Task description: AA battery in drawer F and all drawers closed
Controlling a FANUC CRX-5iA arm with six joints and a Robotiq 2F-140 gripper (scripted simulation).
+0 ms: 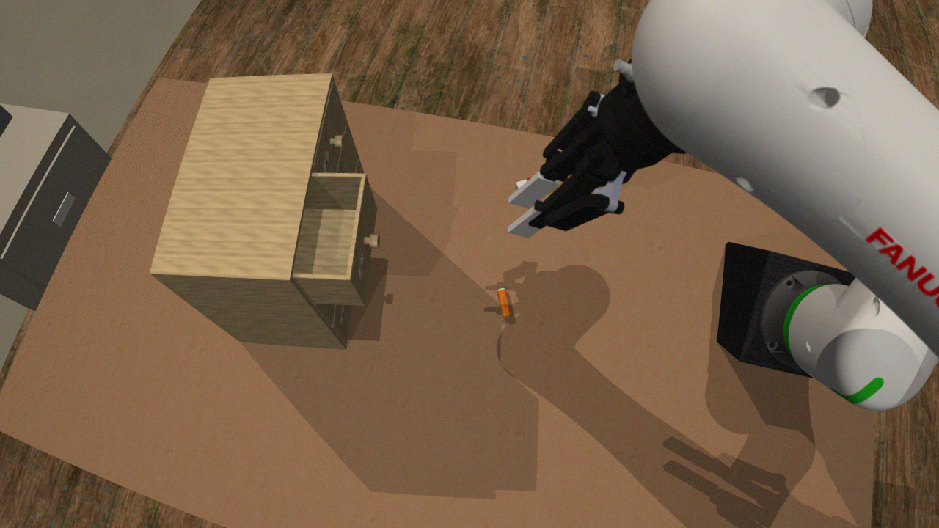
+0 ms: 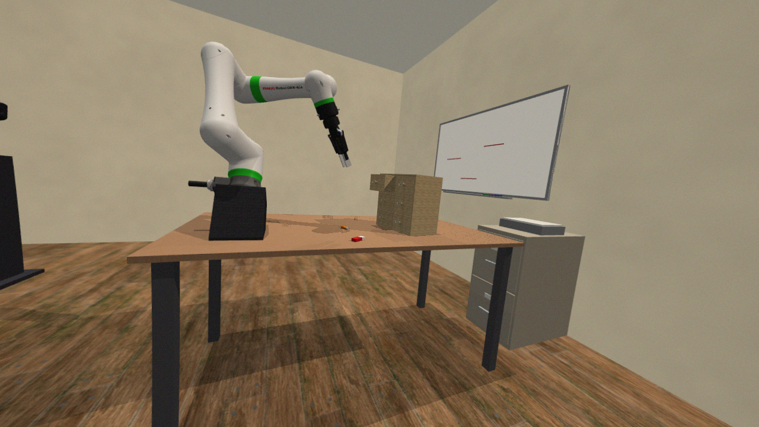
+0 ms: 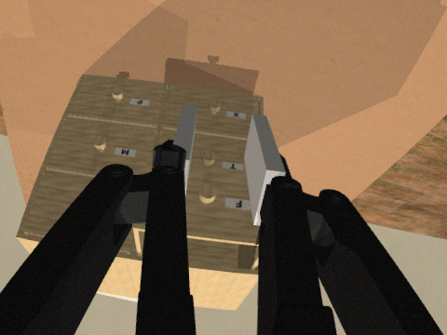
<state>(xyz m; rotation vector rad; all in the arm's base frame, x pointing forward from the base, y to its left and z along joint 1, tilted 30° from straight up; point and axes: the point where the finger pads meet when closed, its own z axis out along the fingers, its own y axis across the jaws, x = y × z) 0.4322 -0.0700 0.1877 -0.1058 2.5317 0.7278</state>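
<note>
My hand is 340 mm above the orange AA battery and 20 mm short of it. From my hand the other things lie so: eraser: 340 mm below, 240 mm to the right, 20 mm ahead; then drawer: 280 mm ahead, 120 mm below, 60 mm to the left.
</note>
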